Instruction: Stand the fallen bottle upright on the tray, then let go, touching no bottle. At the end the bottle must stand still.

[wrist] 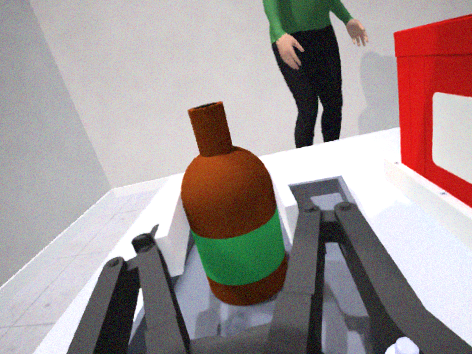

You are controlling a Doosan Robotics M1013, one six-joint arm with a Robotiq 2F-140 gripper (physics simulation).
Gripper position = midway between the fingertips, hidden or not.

In view: my gripper (228,193) and a brown bottle (227,193).
